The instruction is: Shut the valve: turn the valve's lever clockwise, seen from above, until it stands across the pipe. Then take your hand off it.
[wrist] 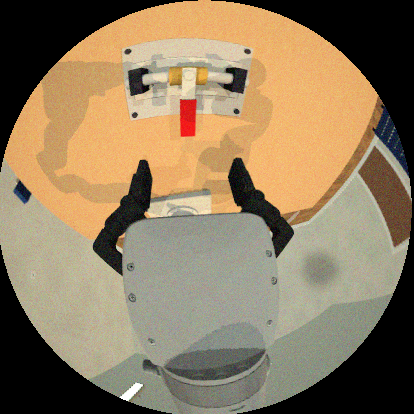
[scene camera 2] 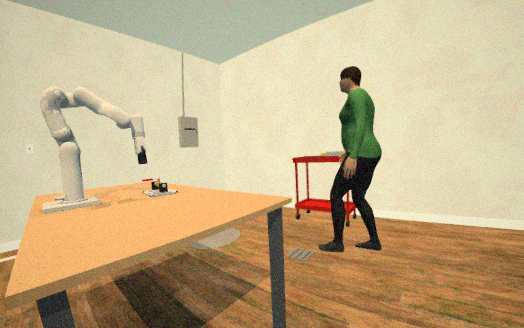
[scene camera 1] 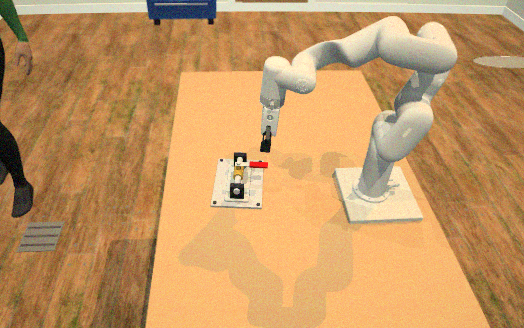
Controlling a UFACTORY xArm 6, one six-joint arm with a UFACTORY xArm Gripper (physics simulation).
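The valve's lever, with its red handle, stands across the pipe, at about a right angle to it, and points toward the robot's base. The yellow valve body sits midway along the pipe, between two black end blocks on a white plate. My gripper is open and empty. It hangs above the lever and toward the base side, apart from the handle. In the wrist view its two black fingertips are spread wide, and the handle's end lies beyond them.
The robot's base plate stands on the table on the side the handle points to. A person in green stands beyond the table near a red cart. A blue cabinet stands at the back.
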